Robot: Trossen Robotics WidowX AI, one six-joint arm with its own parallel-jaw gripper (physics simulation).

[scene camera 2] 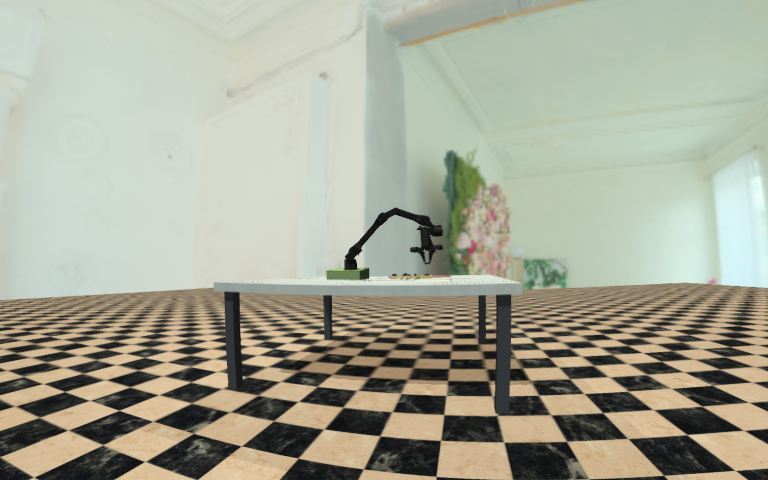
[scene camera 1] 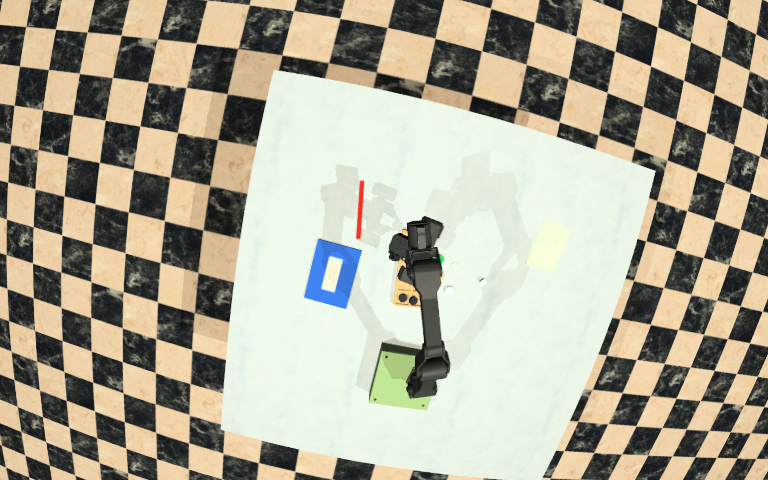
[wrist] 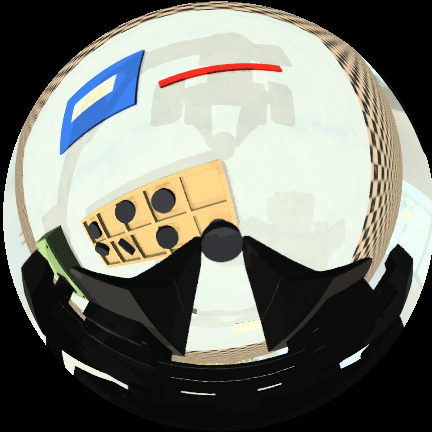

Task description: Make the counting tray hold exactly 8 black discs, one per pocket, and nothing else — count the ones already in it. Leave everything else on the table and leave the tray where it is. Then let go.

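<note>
The tan counting tray (scene camera 1: pixel 398 283) (wrist: pixel 223 185) has two rows of pockets. Several black discs sit in it; one disc (wrist: pixel 126 246) looks tilted in its pocket. The far corner pocket (wrist: pixel 202 187) is empty. In the wrist view, the corner pocket beside it is largely hidden behind the held disc, with a dark sliver showing there. My gripper (scene camera 2: pixel 427 262) (wrist: pixel 221 241) is shut on a black disc (wrist: pixel 221 246) and holds it well above the table, over the tray's far end. In scene camera 1 the arm hides the fingertips and part of the tray.
Right of the tray lie a green disc (scene camera 1: pixel 441 258), two pale discs (scene camera 1: pixel 454 264) (scene camera 1: pixel 449 290) and a small grey piece (scene camera 1: pixel 480 279). A blue frame (scene camera 1: pixel 314 271) (wrist: pixel 129 82) and red bar (scene camera 1: pixel 360 209) (wrist: pixel 220 69) lie left; a pale yellow sheet (scene camera 1: pixel 549 246) lies far right.
</note>
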